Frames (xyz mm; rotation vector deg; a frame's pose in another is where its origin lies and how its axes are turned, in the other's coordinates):
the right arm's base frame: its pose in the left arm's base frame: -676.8 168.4 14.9 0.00 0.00 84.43
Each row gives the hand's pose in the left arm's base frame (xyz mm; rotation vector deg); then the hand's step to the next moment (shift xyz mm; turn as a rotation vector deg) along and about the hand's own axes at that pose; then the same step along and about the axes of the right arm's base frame.
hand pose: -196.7 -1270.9 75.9 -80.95 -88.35 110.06
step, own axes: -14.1 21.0 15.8 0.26 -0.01 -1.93
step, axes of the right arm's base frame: -27.1 -3.2 -12.1 1.43 -1.32 0.00
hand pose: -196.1 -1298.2 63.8 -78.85 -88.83 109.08
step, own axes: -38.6 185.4 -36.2 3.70 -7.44 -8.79
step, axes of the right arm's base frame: -63.5 -111.9 -143.5 10.65 -2.12 5.33
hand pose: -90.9 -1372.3 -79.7 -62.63 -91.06 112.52
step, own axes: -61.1 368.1 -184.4 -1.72 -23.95 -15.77
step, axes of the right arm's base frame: -5.8 -243.6 -337.5 16.50 -7.46 22.30
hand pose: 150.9 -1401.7 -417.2 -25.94 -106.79 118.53
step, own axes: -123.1 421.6 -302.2 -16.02 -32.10 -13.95
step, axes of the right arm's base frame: 196.5 -214.5 -446.7 10.64 -20.35 30.89
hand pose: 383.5 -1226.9 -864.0 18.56 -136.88 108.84
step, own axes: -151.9 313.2 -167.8 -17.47 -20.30 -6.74
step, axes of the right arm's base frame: 253.1 -45.9 -288.3 6.30 -20.26 17.68
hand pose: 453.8 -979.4 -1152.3 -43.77 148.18 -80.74
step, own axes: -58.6 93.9 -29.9 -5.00 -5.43 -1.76
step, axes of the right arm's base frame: 92.4 3.2 -67.8 1.84 -5.70 4.66
